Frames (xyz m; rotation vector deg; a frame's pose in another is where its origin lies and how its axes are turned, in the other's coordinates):
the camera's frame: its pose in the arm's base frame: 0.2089 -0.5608 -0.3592 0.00 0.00 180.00
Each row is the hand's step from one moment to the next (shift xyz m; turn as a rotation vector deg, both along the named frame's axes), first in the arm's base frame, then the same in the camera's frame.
Working: the arm's base frame: its pose in the camera's frame: 0.2089 -0.5608 0.3592 0.00 0.00 180.00

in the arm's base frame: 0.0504 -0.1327 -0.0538 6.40 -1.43 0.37
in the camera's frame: -0.0504 0.1327 -0.0538 -6.40 1.43 0.37
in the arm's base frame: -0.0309 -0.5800 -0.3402 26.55 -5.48 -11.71
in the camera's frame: 0.0309 0.5800 -0.3402 -26.55 5.48 -11.71
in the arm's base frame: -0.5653 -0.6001 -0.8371 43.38 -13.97 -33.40
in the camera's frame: 0.5653 0.6001 -0.8371 -43.38 13.97 -33.40
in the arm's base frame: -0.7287 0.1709 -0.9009 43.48 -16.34 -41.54
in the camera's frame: 0.7287 -0.1709 -0.9009 -43.48 16.34 -41.54
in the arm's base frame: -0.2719 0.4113 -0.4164 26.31 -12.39 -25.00
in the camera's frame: 0.2719 -0.4113 -0.4164 -26.31 12.39 -25.00
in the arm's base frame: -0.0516 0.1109 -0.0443 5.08 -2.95 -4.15
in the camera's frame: 0.0516 -0.1109 -0.0443 -5.08 2.95 -4.15
